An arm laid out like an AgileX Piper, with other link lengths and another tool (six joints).
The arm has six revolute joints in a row. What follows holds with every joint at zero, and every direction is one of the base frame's. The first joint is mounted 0.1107 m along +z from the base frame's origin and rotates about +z. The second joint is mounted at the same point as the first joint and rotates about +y. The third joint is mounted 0.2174 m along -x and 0.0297 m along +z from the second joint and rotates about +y. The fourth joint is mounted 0.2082 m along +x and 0.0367 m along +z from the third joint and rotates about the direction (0.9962, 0, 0.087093). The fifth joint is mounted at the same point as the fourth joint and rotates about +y. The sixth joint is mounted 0.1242 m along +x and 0.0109 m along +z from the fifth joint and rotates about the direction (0.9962, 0, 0.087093). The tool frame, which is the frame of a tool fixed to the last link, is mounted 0.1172 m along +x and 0.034 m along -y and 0.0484 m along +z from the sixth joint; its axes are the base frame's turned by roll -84.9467, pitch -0.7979 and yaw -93.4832 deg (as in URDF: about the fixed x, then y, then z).
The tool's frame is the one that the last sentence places.
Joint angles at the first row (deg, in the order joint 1, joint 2, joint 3, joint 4, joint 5, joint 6):
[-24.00, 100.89, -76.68, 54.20, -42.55, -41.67]
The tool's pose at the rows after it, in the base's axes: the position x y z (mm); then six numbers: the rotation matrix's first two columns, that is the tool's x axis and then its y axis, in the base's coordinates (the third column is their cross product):
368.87, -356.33, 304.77, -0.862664, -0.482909, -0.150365, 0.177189, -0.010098, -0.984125
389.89, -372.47, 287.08, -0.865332, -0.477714, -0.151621, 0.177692, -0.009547, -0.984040
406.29, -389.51, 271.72, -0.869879, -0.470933, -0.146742, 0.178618, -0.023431, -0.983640
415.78, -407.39, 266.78, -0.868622, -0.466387, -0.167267, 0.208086, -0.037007, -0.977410
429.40, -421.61, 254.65, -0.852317, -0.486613, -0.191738, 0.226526, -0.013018, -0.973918
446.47, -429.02, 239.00, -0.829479, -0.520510, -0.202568, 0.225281, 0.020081, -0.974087
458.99, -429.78, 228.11, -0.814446, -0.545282, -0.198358, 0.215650, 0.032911, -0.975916
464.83, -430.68, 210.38, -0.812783, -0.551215, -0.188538, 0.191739, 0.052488, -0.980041
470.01, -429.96, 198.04, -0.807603, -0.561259, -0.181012, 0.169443, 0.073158, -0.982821
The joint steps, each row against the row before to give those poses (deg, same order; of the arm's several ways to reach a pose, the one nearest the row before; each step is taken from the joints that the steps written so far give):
[-1.32, 8.91, -7.34, -0.22, 0.66, 1.64]
[-0.78, 8.31, -8.13, -0.52, 0.26, 0.61]
[-1.11, 8.12, -8.60, -0.87, 0.30, 0.14]
[-1.52, 6.85, -9.33, -0.39, 1.25, 0.27]
[-1.38, 5.88, -8.26, 0.00, 3.78, 0.67]
[-0.80, 5.11, -6.90, -0.10, 4.38, 0.38]
[-0.09, 3.39, -4.23, -0.41, 2.36, 0.00]
[0.00, 2.00, -0.83, 0.00, 0.86, 0.00]
[0.00, 0.82, 0.00, 0.00, 1.25, 0.00]

